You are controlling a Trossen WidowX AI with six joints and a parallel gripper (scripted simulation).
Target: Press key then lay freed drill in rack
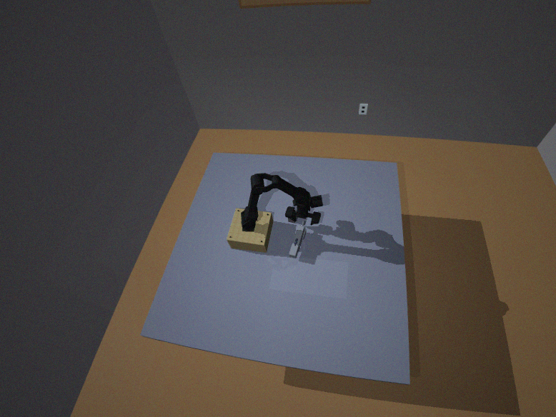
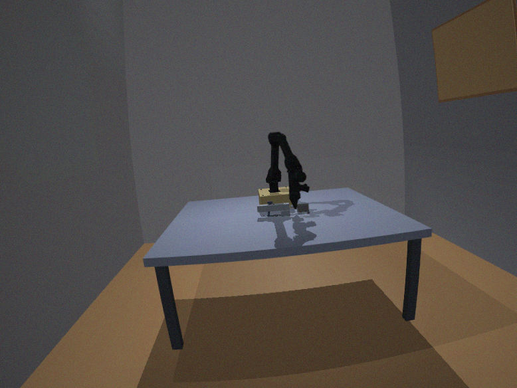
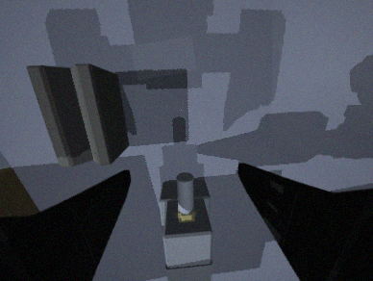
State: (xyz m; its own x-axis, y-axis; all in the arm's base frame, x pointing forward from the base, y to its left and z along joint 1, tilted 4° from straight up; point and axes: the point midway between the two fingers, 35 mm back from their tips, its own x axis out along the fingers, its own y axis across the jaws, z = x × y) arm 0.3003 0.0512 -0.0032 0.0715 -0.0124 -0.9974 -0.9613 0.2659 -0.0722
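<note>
Now: the drill 2 cm behind my gripper tip, 6 cm to the right of it and 1 cm above it. Round my gripper tip: grey block (6 cm behind, 6 cm to the left, 2 cm below).
</note>
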